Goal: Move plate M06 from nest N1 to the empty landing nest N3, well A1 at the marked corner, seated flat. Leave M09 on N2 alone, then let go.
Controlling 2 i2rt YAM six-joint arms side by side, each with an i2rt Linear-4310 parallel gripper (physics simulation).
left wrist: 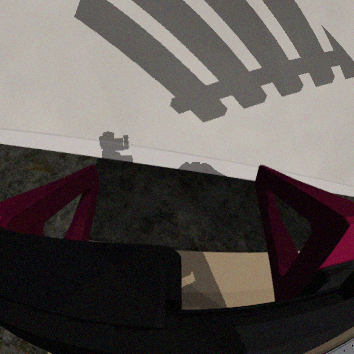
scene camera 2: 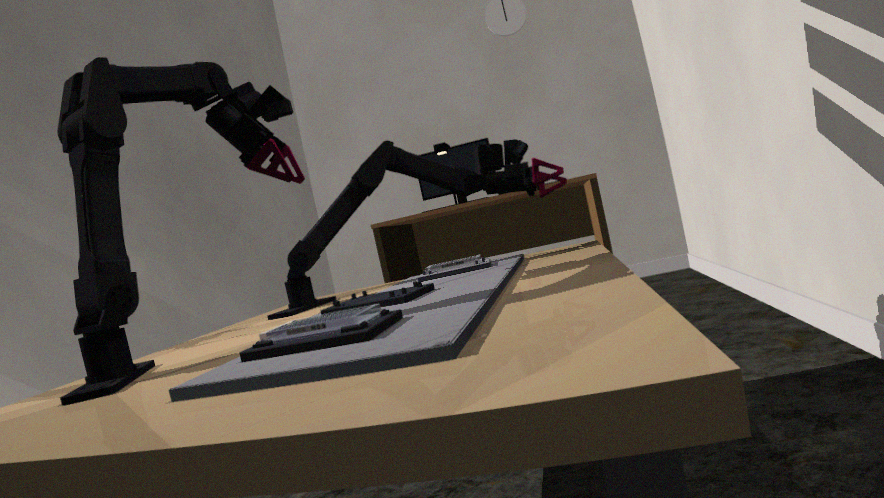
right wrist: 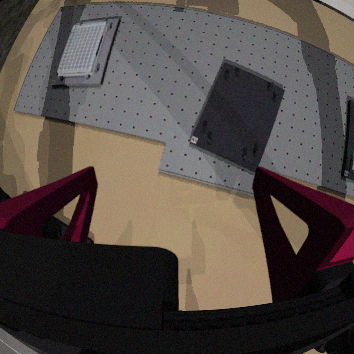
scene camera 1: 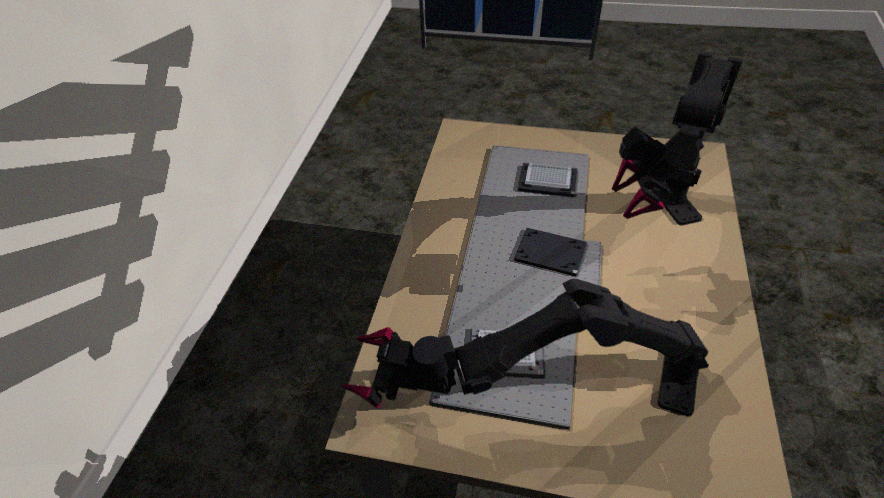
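A pale well plate (scene camera 1: 548, 176) (scene camera 2: 321, 326) sits on a dark nest at the board's far end in scene camera 1. Another pale plate (scene camera 1: 527, 360) (scene camera 2: 457, 264) (right wrist: 82, 50) sits at the opposite end, partly behind my left arm in scene camera 1. I cannot read which is M06 or M09. The empty dark nest (scene camera 1: 549, 250) (scene camera 2: 380, 296) (right wrist: 237, 117) lies between them, turned slightly, with a white corner mark. My left gripper (scene camera 1: 353, 363) (scene camera 2: 564, 176) (left wrist: 176, 173) is open and empty, past the table edge. My right gripper (scene camera 1: 620, 202) (scene camera 2: 300, 180) (right wrist: 174, 175) is open and empty, above the table beside the board.
The grey perforated board (scene camera 1: 488, 272) (scene camera 2: 454, 324) (right wrist: 145, 100) lies on the wooden table (scene camera 1: 668, 247) (scene camera 2: 556, 346) (right wrist: 120, 165). My left arm stretches over the board's near end in scene camera 1. A wooden shelf (scene camera 2: 603, 210) and a monitor (scene camera 2: 433, 179) stand behind in scene camera 2.
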